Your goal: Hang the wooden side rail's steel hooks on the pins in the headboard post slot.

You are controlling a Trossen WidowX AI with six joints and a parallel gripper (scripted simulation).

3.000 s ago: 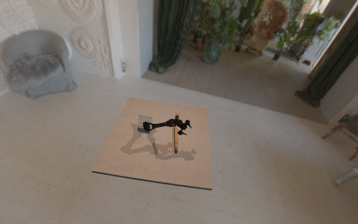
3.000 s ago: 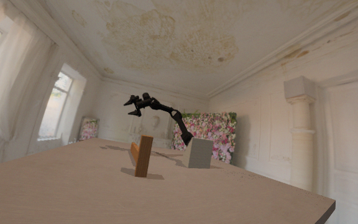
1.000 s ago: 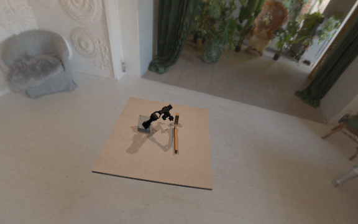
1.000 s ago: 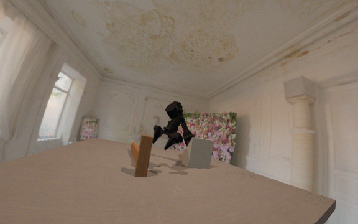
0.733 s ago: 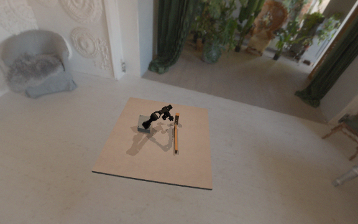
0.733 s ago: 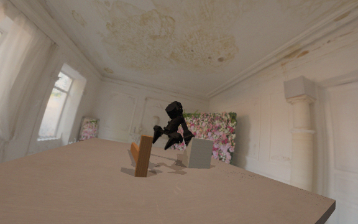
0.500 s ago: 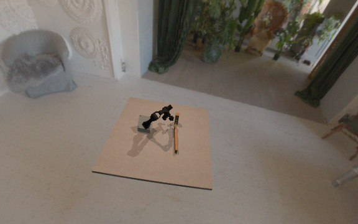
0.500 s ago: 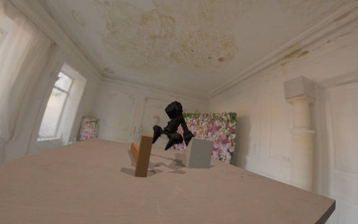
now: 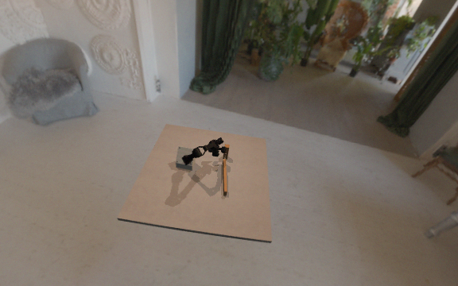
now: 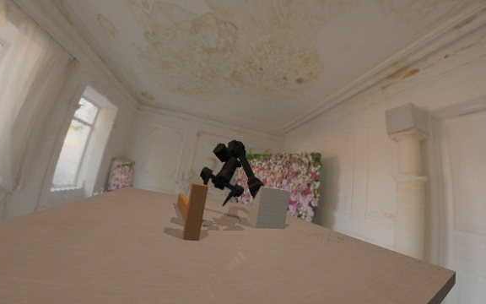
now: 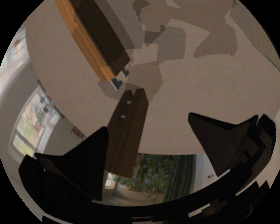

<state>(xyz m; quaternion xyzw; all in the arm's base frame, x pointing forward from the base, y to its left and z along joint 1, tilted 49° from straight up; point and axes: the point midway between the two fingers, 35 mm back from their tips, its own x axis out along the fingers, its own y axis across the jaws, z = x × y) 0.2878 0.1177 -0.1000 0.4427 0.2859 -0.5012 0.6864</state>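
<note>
Right now my gripper tip is 60 mm to the right of the wooden headboard post, 60 mm short of it and 30 mm above it.
</note>
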